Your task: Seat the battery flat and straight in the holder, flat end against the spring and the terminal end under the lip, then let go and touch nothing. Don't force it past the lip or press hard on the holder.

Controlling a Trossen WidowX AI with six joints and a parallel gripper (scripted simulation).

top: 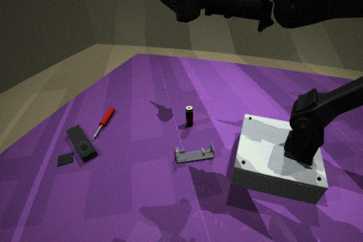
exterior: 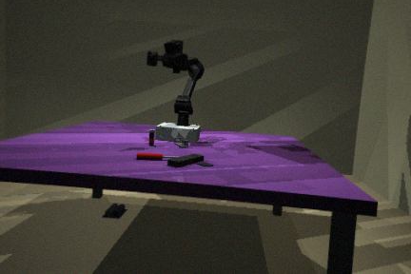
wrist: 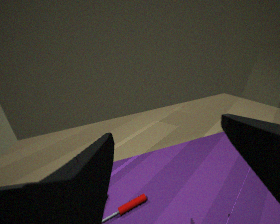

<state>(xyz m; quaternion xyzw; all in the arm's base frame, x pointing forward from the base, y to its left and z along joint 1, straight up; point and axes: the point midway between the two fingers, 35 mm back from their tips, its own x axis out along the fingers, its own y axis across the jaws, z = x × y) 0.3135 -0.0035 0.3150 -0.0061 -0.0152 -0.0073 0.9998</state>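
My gripper tip is now 35 cm above the battery, 2 cm to the left of it and 2 cm past it. Also, from my gripper tip: red-handled screwdriver (37 cm below, 23 cm ahead, 13 cm to the left); then black box (37 cm below, 23 cm to the left, 22 cm ahead); then small dark plate (38 cm below, 29 cm to the left, 21 cm ahead).
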